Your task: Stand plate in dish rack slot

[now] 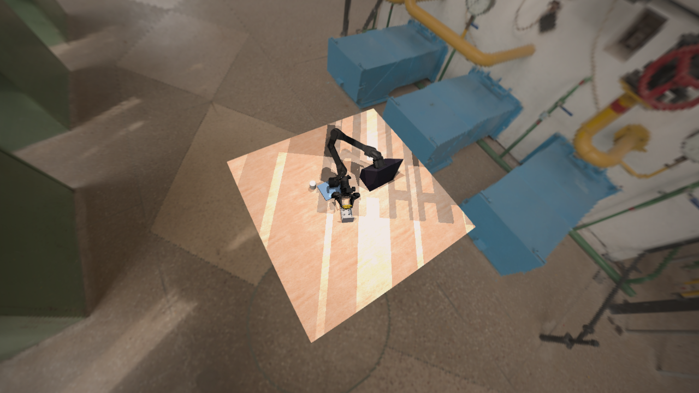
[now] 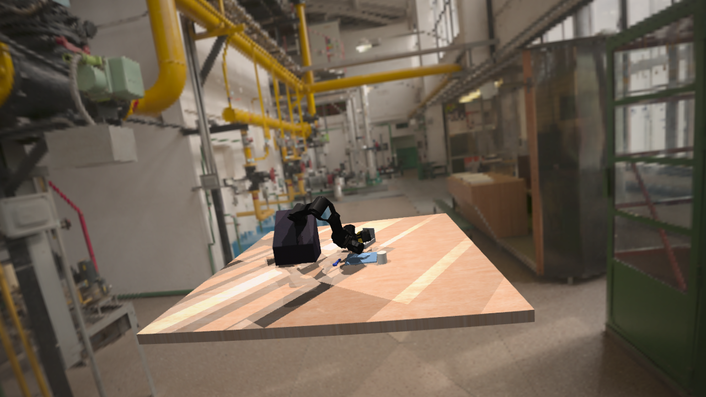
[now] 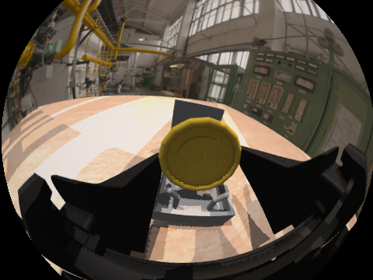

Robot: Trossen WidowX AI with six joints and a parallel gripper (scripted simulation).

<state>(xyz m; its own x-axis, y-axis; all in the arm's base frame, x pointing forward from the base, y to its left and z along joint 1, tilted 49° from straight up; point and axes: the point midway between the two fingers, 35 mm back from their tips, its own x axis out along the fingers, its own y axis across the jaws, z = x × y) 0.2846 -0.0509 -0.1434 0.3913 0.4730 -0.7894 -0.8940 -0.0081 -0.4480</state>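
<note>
Right now the grey dish rack is 30 mm below my gripper tip, 20 mm to the left of it and 10 mm ahead of it. Also, from my gripper tip: small blue spoon (230 mm to the right, 110 mm behind, 50 mm below); then small yellow plate (10 mm to the right); then blue mat (200 mm to the right, 50 mm below, 10 mm ahead).
</note>
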